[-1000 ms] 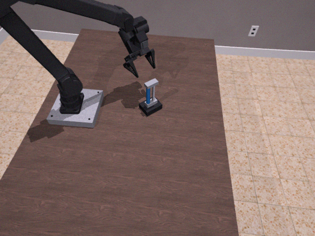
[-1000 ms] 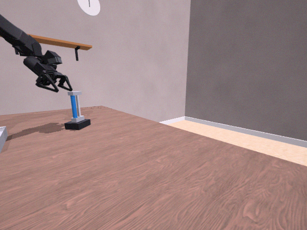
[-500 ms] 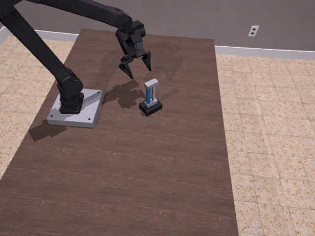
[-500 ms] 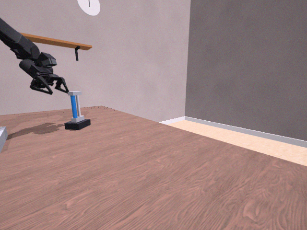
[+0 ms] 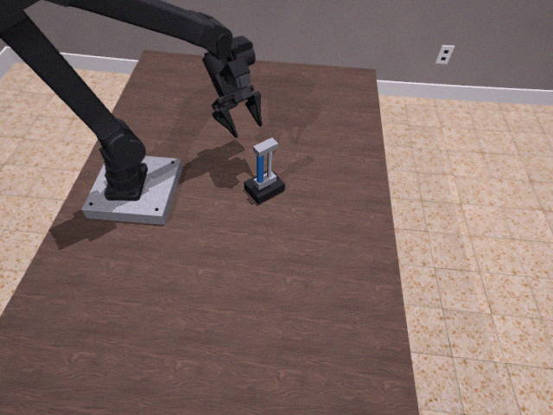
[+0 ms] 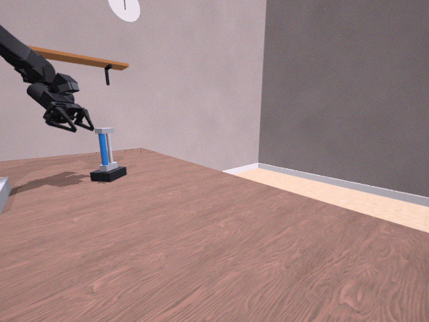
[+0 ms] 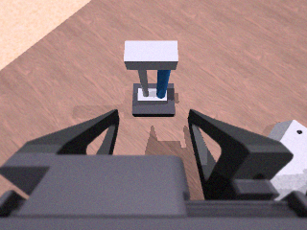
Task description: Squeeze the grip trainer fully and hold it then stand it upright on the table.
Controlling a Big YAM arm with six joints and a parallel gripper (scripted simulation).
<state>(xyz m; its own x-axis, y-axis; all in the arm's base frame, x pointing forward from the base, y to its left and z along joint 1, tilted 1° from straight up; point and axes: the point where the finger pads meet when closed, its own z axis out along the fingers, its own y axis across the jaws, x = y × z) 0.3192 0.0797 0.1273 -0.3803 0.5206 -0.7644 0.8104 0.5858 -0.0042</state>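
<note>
Now: hand 70 mm above the thin grey bar, 60 mm short of it and 50 mm to the left of it. From my hand the other things lie so: grip trainer: 80 mm below, 60 mm to the right, 50 mm ahead.
</note>
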